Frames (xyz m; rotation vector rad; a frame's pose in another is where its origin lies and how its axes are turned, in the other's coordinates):
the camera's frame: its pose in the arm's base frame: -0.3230 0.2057 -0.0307 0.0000 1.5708 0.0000
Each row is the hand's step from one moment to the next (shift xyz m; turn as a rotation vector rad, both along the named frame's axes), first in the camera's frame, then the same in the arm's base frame.
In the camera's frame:
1: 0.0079 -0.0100 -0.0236 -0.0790 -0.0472 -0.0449
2: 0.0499 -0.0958 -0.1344 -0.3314 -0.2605 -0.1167
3: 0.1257 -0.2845 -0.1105 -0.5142 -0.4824 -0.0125
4: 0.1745 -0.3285 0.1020 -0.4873 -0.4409 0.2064
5: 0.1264 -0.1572 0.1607 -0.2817 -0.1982 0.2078
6: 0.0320 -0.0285 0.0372 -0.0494 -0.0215 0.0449
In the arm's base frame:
1: -0.0236 -0.0100 -0.0079 -0.0449 -0.0472 0.0790
2: -0.1344 -0.0958 -0.0499 -0.1167 -0.2605 0.3314
3: -0.1105 -0.2845 -0.1257 -0.0125 -0.4824 0.5142
4: 0.1020 -0.3285 -0.1745 0.2064 -0.4409 0.4873
5: 0.1607 -0.1572 -0.1264 0.2078 -0.1982 0.2817
6: 0.0372 -0.0285 -0.0320 0.0449 -0.0215 0.0494

